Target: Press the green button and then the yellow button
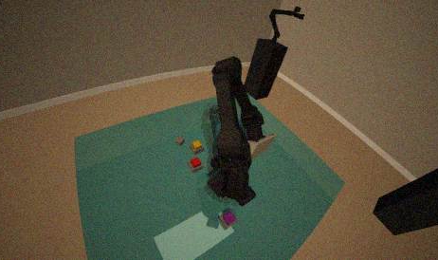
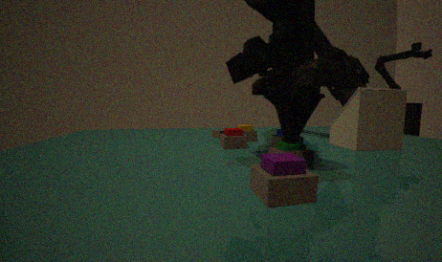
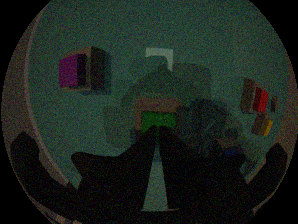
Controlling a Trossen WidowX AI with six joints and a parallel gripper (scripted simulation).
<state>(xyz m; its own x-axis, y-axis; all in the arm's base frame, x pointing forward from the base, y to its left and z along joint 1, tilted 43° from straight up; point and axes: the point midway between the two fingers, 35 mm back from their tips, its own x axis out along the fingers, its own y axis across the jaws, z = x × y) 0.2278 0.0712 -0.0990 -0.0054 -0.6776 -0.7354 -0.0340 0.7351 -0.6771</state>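
My gripper tip is right at the green button. Also, from my gripper tip: red button 5 cm ahead, 16 cm to the right; then yellow button 1 cm ahead, 24 cm to the right; then purple button 6 cm ahead, 10 cm to the left.
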